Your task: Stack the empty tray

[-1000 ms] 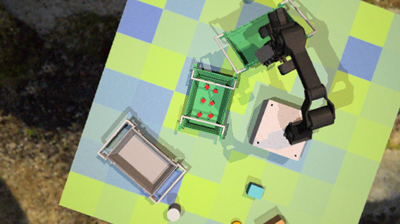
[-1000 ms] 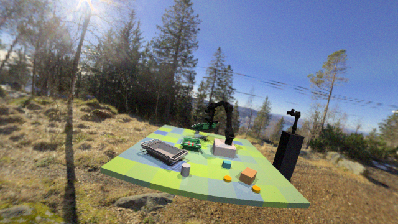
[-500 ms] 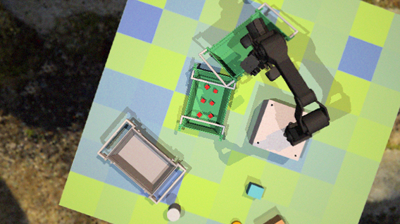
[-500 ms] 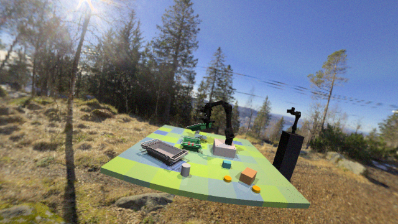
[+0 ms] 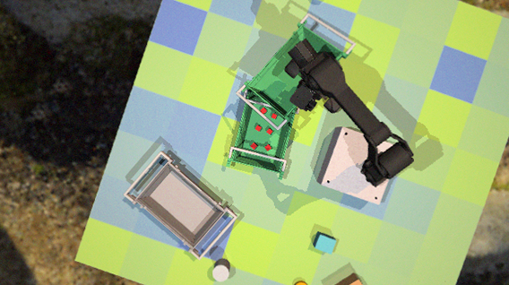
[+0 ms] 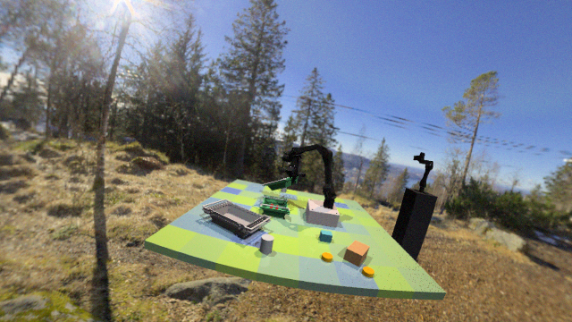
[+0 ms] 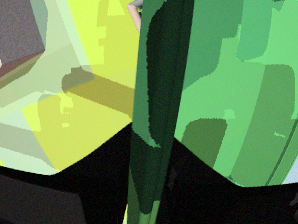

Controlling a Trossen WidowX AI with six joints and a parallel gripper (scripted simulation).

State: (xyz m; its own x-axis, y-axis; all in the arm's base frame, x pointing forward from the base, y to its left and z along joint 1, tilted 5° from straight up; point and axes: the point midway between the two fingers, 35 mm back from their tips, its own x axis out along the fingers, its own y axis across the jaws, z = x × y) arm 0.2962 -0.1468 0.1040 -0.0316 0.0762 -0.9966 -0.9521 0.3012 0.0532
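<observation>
Now: gripper tip 7 cm short of the green tray and 2 cm to the left of it. From my gripper tip the other things lie so: brown cube (42 cm behind, 57 cm to the left, 15 cm below); then teal cube (27 cm behind, 44 cm to the left, 16 cm below).
</observation>
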